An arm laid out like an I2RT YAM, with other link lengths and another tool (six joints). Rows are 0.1 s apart.
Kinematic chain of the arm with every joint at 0, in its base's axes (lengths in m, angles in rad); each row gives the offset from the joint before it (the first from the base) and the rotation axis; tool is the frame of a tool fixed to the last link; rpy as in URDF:
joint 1: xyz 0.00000 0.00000 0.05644 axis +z
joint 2: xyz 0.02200 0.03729 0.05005 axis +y
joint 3: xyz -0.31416 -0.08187 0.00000 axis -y
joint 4: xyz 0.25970 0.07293 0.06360 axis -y
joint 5: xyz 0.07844 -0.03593 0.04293 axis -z
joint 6: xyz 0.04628 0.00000 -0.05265 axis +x
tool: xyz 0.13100 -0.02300 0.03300 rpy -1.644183 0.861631 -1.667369
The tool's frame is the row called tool.
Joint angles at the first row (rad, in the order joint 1, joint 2, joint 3, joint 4, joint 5, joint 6):
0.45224, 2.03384, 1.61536, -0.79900, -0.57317, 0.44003
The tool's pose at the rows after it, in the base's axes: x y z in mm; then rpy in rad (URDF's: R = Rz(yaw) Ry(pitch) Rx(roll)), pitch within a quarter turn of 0, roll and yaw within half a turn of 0:
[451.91 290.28 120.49 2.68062 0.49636 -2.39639]
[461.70 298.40 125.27 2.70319 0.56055 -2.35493]
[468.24 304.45 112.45 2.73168 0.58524 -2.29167]
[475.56 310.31 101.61 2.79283 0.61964 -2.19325]
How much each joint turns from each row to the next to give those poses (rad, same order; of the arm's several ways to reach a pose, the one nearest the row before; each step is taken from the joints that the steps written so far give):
0.00000, 0.00001, 0.00003, 0.06065, -0.02593, -0.00152
0.00039, 0.00608, -0.00005, 0.05495, -0.01373, -0.03203
-0.00001, 0.03585, 0.00001, 0.03278, -0.00917, -0.05992
0.00037, 0.03244, 0.00000, 0.03473, -0.00076, -0.08660

